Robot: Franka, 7 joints.
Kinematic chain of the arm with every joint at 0, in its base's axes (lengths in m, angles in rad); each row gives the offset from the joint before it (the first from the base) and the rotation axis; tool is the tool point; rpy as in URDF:
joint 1: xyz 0 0 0.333 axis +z
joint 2: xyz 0 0 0 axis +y
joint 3: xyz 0 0 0.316 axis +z
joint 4: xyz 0.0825 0 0 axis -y
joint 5: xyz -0.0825 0 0.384 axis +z
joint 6: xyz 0 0 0 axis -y
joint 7: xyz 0.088 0 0 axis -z
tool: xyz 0 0 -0.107 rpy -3.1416 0 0
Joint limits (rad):
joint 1: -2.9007..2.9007
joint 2: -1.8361..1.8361
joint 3: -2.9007..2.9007
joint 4: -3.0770..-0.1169
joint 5: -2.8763..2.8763
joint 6: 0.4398..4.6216
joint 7: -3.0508..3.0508
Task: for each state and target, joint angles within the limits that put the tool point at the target. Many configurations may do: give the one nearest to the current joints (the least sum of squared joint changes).
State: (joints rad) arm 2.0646 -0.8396 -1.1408 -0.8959 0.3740 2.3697 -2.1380
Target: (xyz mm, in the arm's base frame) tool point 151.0 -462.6 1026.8
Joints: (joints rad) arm 1.4524 -0.7990 -0.8649 -0.4915 0.4018 2.2422 -2.1380
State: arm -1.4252 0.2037 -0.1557 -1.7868 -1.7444 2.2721 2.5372
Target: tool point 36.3 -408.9 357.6
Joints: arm -1.3572 -0.3281 -0.0684 -2.6674 -1.6894 2.2766 2.5372
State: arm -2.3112 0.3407 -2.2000 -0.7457 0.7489 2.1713 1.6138
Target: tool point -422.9 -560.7 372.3
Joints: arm -1.4337 0.9830 -1.2389 -1.3399 0.7589 1.6517 1.6138
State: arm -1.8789 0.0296 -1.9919 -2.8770 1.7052 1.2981 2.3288
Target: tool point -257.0 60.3 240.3
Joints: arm -1.8876 0.0165 -2.0037 -3.0101 1.6370 1.1749 2.3288
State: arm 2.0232 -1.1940 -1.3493 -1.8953 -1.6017 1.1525 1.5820
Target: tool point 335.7 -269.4 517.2
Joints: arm 1.2138 -1.3485 -0.9072 -2.1412 -1.3915 0.6849 1.5820
